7 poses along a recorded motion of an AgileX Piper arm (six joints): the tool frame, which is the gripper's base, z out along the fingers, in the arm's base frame.
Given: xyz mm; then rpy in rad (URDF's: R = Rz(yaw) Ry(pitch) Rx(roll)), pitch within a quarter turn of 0, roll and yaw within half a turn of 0.
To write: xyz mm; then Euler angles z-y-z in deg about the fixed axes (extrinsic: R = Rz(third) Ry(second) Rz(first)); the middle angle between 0 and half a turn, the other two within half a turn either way. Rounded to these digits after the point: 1 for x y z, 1 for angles.
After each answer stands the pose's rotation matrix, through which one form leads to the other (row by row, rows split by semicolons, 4 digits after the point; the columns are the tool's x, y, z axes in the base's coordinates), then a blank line. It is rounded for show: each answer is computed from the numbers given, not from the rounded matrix.
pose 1, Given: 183.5, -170.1, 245.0, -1.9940, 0.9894, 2.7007
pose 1, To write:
183.5, -170.1, 245.0, -30.9, 103.0, -94.6
-0.4967 0.8644 -0.0787; 0.2344 0.0462 -0.9710; -0.8357 -0.5007 -0.2255

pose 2, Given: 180.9, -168.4, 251.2, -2.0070, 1.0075, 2.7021
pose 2, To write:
180.9, -168.4, 251.2, -29.8, 103.0, -93.7
-0.4832 0.8733 -0.0624; 0.2272 0.0563 -0.9722; -0.8455 -0.4840 -0.2256

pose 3, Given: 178.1, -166.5, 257.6, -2.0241, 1.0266, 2.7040
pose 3, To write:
178.1, -166.5, 257.6, -28.5, 103.1, -92.4
-0.4689 0.8822 -0.0416; 0.2194 0.0707 -0.9731; -0.8555 -0.4654 -0.2267

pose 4, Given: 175.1, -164.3, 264.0, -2.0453, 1.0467, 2.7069
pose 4, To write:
175.1, -164.3, 264.0, -27.2, 103.2, -90.9
-0.4539 0.8909 -0.0158; 0.2107 0.0901 -0.9734; -0.8658 -0.4451 -0.2286

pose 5, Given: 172.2, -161.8, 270.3, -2.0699, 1.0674, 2.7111
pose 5, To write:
172.2, -161.8, 270.3, -25.8, 103.3, -89.1
-0.4384 0.8987 0.0146; 0.2013 0.1140 -0.9729; -0.8759 -0.4236 -0.2309

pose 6, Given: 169.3, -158.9, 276.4, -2.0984, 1.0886, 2.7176
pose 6, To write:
169.3, -158.9, 276.4, -24.3, 103.5, -87.0
-0.4227 0.9048 0.0511; 0.1908 0.1440 -0.9710; -0.8860 -0.4007 -0.2335

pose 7, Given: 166.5, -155.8, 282.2, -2.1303, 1.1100, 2.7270
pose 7, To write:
166.5, -155.8, 282.2, -22.8, 103.7, -84.5
-0.4070 0.9086 0.0937; 0.1791 0.1800 -0.9672; -0.8957 -0.3769 -0.2360

